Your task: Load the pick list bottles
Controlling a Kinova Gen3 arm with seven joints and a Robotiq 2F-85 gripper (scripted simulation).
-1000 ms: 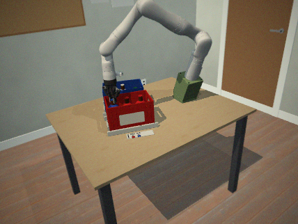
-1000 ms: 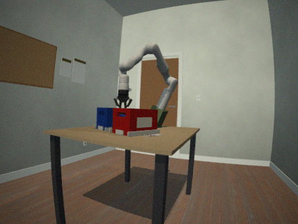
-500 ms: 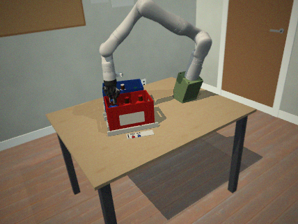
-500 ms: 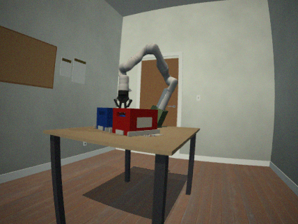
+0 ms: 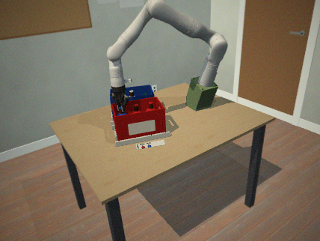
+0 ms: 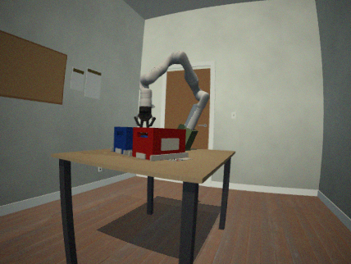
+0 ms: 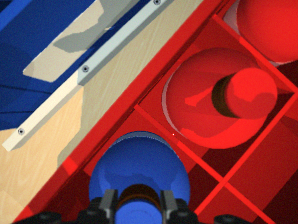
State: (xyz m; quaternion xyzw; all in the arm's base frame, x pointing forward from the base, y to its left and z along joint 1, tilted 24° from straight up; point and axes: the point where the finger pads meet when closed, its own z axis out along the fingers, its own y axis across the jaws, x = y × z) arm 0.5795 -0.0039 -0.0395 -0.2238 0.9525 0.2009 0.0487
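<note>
My gripper is now 70 mm above the blue-label bottle. The rest, counted from my hand: red crate 70 mm behind, 60 mm to the left, 70 mm below; then blue crate 130 mm behind, 170 mm to the right, 70 mm below; then green-label bottle 200 mm behind, 100 mm to the right, 70 mm below.
</note>
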